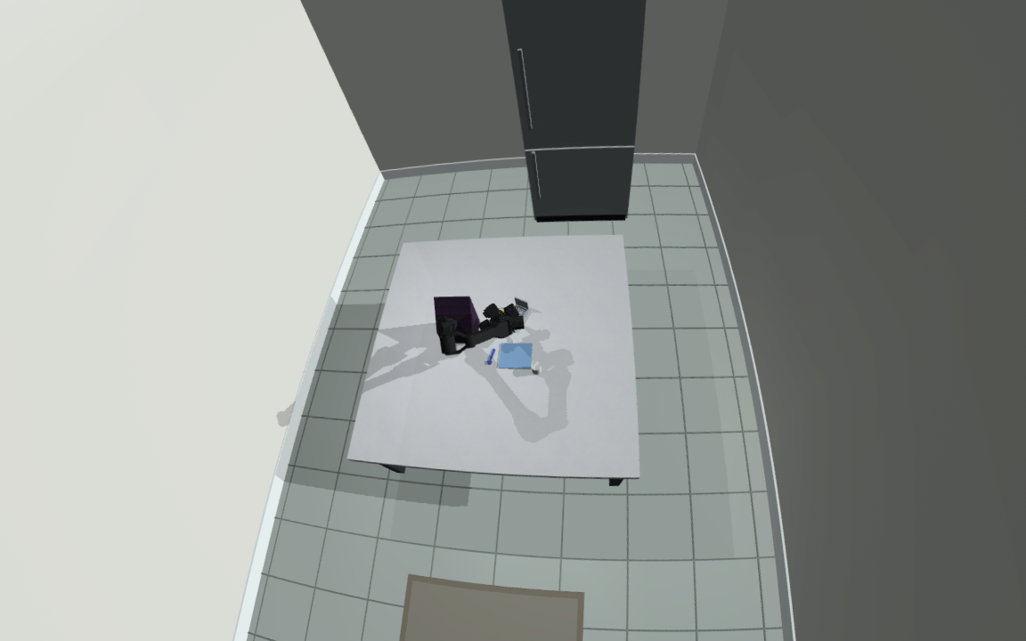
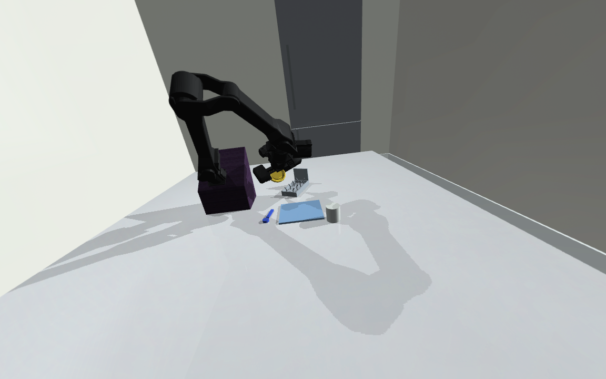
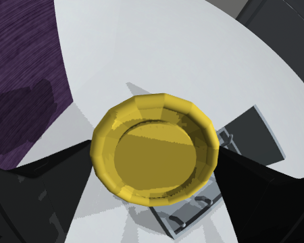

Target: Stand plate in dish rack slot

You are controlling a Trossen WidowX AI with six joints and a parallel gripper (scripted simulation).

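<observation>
My gripper tip is now 7 cm short of the grey dish rack, 7 cm above it and 4 cm to the right of it. Round my gripper tip: blue mat (17 cm to the right, 9 cm below, 9 cm ahead); then blue spoon (18 cm to the right, 9 cm below, 3 cm behind); then yellow plate (1 cm to the right, 1 cm above).
</observation>
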